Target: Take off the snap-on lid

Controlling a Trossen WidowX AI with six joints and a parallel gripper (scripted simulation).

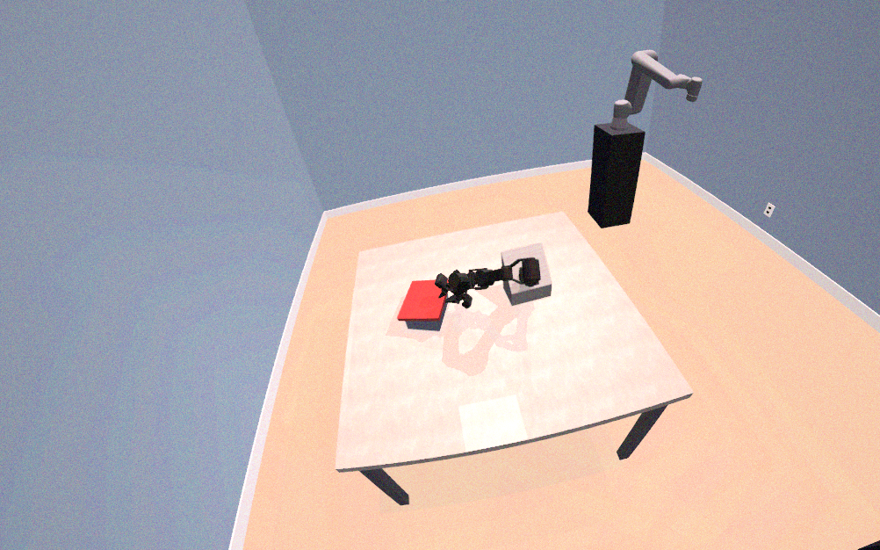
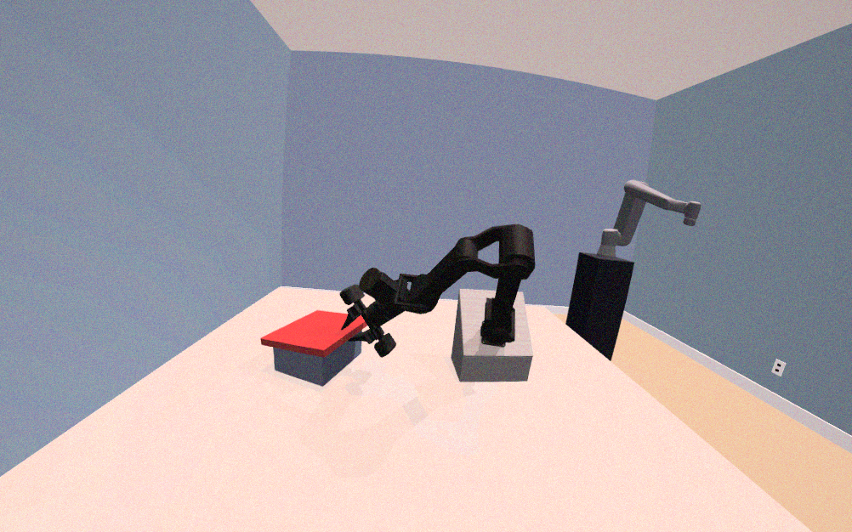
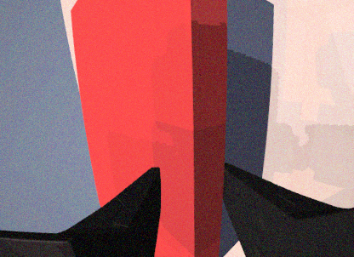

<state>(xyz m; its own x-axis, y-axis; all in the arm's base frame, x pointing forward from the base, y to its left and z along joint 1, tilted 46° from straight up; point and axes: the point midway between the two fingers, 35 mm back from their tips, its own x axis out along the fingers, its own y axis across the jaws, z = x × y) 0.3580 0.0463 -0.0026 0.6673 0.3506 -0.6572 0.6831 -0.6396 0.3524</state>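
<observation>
Right now the red lid is 7 cm ahead of my gripper tip and 2 cm to the right of it. From my gripper tip the other things lie so: storage box (7 cm ahead, 2 cm to the right, 5 cm below).
</observation>
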